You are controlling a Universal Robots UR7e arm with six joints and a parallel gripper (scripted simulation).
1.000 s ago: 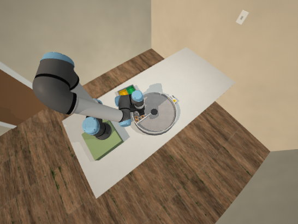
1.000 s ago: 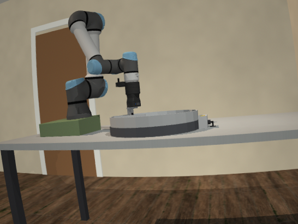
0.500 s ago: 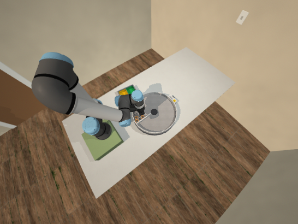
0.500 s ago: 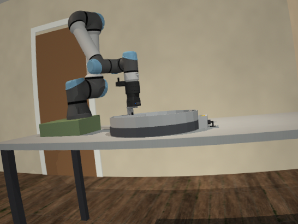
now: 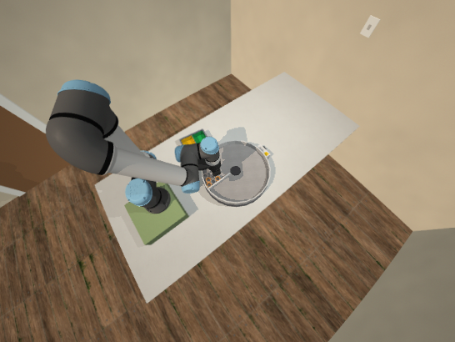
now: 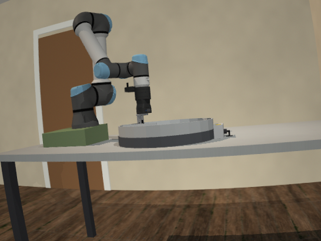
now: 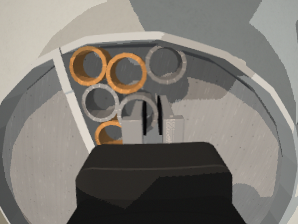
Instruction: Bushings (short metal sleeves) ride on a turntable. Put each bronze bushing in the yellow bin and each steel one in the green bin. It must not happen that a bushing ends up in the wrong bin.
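Now: hand 30 cm to the right of the yellow bin, 6 cm above it and 2 cm short of it. From my hand the other things lie so: grey turntable (14 cm ahead, 4 cm to the right, 3 cm below).
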